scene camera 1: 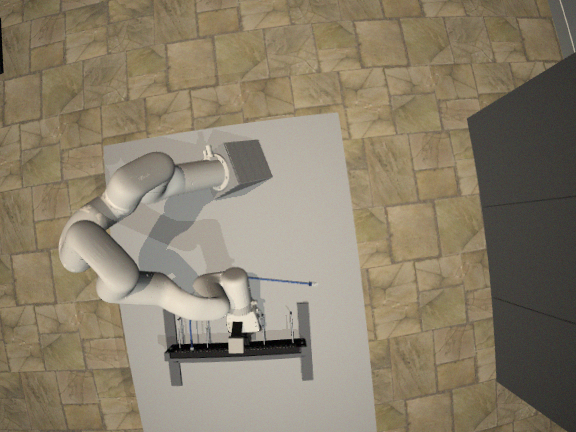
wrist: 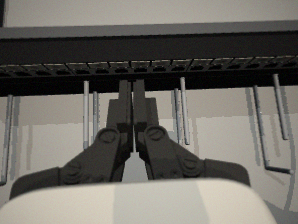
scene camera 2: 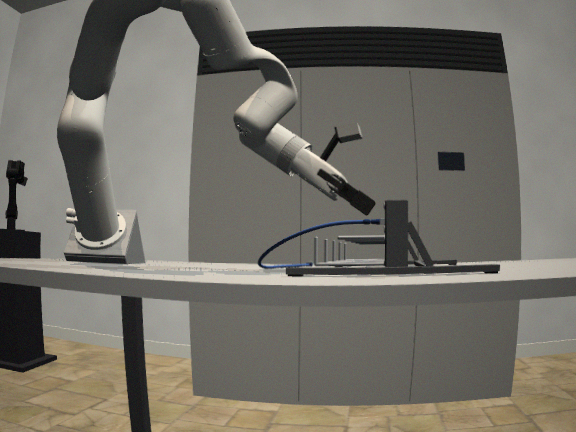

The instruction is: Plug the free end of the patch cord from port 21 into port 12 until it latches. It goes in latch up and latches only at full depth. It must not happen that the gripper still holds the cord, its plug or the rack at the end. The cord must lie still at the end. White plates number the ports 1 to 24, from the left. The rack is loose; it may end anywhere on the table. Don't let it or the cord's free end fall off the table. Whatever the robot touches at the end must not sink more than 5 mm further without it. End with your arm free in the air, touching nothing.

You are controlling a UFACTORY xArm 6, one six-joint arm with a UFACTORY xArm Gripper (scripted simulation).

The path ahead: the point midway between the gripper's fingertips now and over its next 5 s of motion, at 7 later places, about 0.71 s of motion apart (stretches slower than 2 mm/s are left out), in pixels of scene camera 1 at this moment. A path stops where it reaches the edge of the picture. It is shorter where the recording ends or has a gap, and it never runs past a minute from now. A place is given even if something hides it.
My gripper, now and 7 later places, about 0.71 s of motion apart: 247, 341; 244, 322; 238, 314; 214, 315; 210, 319; 216, 342; 216, 338; 210, 316
